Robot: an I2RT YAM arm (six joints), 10 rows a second.
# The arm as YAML. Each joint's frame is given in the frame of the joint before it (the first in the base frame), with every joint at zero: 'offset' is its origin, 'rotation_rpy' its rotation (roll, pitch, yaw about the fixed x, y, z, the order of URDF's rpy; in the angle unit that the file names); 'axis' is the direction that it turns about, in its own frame. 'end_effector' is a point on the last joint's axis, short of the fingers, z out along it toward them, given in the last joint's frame.
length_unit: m
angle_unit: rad
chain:
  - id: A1
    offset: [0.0, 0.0, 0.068]
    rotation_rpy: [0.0, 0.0, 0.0]
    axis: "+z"
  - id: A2
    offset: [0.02, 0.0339, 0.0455]
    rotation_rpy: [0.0, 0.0, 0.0]
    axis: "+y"
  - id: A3
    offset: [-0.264, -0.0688, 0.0]
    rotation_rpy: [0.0, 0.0, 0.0]
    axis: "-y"
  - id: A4
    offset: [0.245, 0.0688, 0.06]
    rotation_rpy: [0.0, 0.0, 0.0]
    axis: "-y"
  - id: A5
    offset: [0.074, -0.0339, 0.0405]
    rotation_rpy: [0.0, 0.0, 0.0]
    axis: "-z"
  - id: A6
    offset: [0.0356, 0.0, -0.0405]
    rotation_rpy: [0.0, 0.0, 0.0]
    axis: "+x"
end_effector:
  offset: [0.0, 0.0, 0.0]
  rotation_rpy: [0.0, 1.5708, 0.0]
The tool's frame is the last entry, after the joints.
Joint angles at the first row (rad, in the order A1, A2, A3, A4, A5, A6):
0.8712, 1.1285, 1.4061, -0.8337, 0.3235, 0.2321
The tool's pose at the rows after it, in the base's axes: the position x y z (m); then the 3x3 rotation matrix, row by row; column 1 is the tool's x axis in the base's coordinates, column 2 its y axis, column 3 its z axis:
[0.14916 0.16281 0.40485], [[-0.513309 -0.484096 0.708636], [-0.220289 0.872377 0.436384], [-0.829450 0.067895 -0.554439]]
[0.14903 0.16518 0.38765], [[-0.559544 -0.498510 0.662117], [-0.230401 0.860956 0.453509], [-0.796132 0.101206 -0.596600]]
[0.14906 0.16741 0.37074], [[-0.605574 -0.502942 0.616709], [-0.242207 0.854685 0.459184], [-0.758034 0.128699 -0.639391]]
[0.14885 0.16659 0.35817], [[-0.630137 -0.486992 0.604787], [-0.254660 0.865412 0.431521], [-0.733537 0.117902 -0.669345]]
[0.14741 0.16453 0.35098], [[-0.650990 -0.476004 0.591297], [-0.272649 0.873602 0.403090], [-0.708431 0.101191 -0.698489]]
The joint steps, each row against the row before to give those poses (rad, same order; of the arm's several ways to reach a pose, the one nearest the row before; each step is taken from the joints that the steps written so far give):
0.0001, 0.0014, -0.0437, -0.0107, -0.0592, 0.0309
-0.0002, -0.0065, -0.0604, 0.0087, -0.0481, 0.0274
0.0002, -0.0009, -0.0542, 0.0034, -0.0390, 0.0272
-0.0003, -0.0035, -0.0404, -0.0053, 0.0086, 0.0119
0.0003, -0.0018, -0.0171, -0.0276, 0.0084, 0.0055

